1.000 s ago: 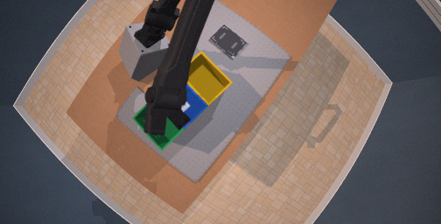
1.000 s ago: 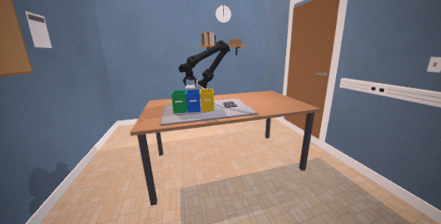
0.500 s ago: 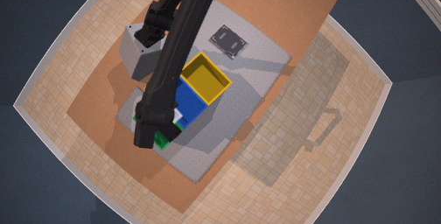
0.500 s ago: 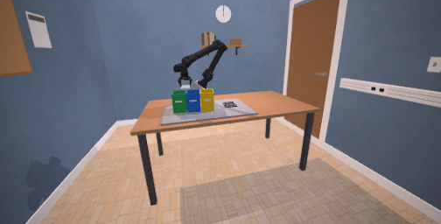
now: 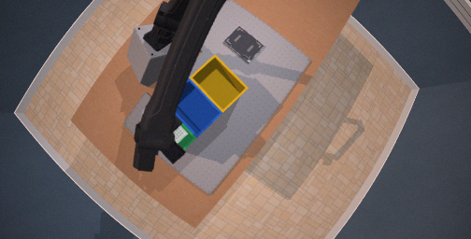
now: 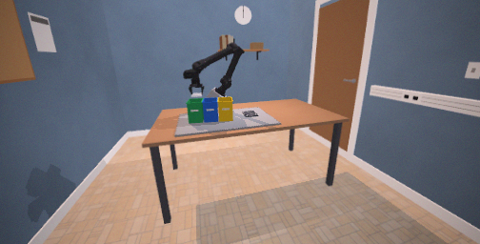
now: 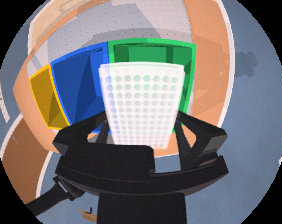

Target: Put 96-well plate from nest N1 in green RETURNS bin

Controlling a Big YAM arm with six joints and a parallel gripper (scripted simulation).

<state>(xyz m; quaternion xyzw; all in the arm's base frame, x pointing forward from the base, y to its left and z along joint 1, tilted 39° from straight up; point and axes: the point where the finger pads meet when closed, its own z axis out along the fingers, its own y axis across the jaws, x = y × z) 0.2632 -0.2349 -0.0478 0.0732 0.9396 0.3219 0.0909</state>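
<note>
The green bin is 2 cm to the right of my hand and 14 cm below it. The rest, counted from my hand: yellow bin 2 cm ahead, 24 cm to the left, 14 cm below; then white 96-well plate right at my hand; then blue bin 1 cm ahead, 11 cm to the left, 14 cm below.
</note>
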